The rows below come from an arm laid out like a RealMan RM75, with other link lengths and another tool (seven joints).
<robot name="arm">
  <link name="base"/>
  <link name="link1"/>
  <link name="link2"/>
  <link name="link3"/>
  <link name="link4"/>
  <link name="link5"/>
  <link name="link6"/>
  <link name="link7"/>
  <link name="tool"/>
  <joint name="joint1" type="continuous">
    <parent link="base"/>
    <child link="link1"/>
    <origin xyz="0 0 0.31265"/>
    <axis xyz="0 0 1"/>
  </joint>
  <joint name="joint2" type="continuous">
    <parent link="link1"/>
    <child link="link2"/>
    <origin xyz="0 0 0"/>
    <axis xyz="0 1 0"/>
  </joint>
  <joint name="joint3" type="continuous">
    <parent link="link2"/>
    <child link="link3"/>
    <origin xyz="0 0 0.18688"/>
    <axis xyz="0 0 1"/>
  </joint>
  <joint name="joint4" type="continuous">
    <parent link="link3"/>
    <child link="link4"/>
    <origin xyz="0 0 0"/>
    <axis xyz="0 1 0"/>
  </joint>
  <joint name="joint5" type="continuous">
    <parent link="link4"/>
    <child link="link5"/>
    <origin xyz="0 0 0.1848"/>
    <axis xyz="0 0 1"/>
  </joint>
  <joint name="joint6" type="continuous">
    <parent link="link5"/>
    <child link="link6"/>
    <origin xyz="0 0 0"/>
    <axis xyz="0 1 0"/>
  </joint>
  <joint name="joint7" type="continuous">
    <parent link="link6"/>
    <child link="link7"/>
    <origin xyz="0 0 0.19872"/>
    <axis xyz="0 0 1"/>
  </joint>
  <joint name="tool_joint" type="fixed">
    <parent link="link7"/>
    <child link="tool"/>
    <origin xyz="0.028 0.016 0.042" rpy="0 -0.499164 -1.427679"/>
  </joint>
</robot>
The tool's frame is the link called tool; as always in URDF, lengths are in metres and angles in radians. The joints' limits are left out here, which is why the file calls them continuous.
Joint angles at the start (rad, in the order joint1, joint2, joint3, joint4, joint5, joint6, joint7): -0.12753, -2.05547, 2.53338, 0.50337, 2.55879, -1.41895, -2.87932
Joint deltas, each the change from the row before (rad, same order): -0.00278, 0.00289, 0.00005, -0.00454, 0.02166, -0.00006, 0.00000; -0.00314, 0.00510, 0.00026, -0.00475, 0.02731, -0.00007, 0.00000; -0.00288, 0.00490, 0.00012, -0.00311, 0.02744, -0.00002, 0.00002; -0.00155, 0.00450, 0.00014, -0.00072, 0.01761, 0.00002, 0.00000; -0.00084, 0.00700, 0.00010, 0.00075, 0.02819, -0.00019, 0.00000; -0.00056, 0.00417, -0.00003, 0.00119, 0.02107, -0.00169, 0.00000; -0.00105, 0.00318, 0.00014, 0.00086, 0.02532, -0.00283, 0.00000; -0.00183, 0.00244, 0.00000, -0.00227, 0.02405, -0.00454, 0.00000; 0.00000, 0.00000, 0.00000, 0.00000, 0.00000, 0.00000, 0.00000; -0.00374, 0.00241, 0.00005, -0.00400, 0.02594, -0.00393, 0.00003; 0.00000, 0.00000, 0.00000, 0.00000, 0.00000, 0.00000, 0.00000; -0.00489, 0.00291, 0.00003, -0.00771, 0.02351, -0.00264, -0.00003; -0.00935, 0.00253, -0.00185, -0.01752, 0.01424, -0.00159, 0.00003; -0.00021, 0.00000, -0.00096, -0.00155, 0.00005, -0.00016, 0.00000
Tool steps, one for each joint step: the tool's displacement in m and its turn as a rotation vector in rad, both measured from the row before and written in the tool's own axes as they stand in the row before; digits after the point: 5 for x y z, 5 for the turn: -0.00417, 0.00080, 0.00127, -0.00137, -0.02288, 0.01078; -0.00515, 0.00091, 0.00128, -0.00132, -0.02912, 0.01403; -0.00513, 0.00129, 0.00143, -0.00273, -0.02857, 0.01358; -0.00312, 0.00085, 0.00069, -0.00171, -0.01839, 0.00918; -0.00505, 0.00164, 0.00096, -0.00371, -0.02803, 0.01352; -0.00372, 0.00191, 0.00092, -0.00532, -0.01973, 0.01011; -0.00466, 0.00272, 0.00149, -0.00820, -0.02328, 0.01164; -0.00450, 0.00239, 0.00122, -0.00729, -0.02237, 0.01184; 0.00000, 0.00000, 0.00000, 0.00000, 0.00000, 0.00000; -0.00492, 0.00224, 0.00157, -0.00689, -0.02570, 0.01317; 0.00000, 0.00000, 0.00000, 0.00000, 0.00000, 0.00000; -0.00473, 0.00078, 0.00109, -0.00199, -0.02586, 0.01225; -0.00285, -0.00239, -0.00005, 0.00843, -0.02086, 0.01088; 0.00012, -0.00042, -0.00024, 0.00152, 0.00031, 0.00015
